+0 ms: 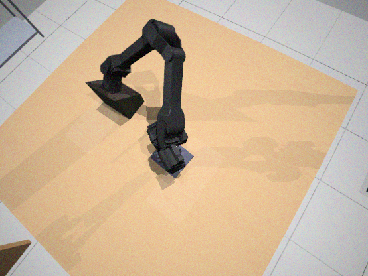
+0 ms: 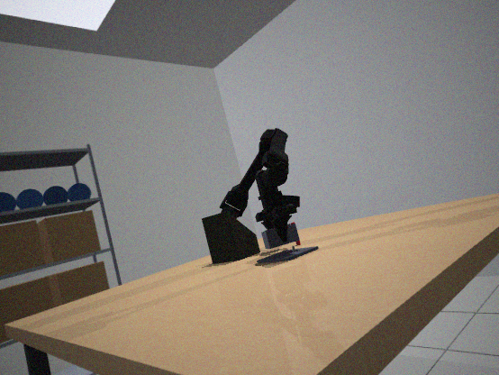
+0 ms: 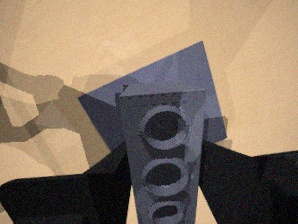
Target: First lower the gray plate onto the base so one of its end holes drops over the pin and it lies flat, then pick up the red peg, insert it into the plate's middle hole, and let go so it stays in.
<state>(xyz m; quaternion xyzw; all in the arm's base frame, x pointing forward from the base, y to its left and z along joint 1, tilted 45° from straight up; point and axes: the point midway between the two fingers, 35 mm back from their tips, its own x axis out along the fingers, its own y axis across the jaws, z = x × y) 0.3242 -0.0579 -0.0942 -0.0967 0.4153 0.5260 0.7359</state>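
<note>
My gripper tip is 10 mm short of the blue-gray base, 10 mm to the right of it and 30 mm above it. The rest, counted from my gripper tip: gray plate 30 mm above; red peg 80 mm behind, 190 mm to the left.
</note>
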